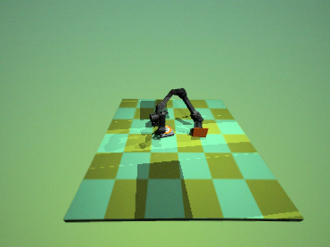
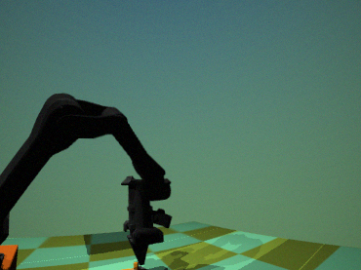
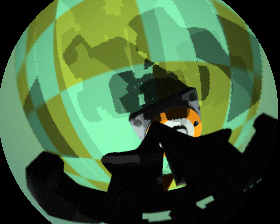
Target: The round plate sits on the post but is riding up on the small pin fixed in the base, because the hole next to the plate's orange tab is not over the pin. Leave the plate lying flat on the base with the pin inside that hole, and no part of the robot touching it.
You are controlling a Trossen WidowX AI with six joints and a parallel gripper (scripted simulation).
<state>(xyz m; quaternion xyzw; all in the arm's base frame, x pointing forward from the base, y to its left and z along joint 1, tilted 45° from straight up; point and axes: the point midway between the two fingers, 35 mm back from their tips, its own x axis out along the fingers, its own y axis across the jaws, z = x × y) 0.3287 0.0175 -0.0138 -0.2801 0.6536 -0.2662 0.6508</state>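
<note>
Right now the grey square base is 4 cm to the right of my gripper tip, 4 cm behind it and 2 cm below it.
</note>
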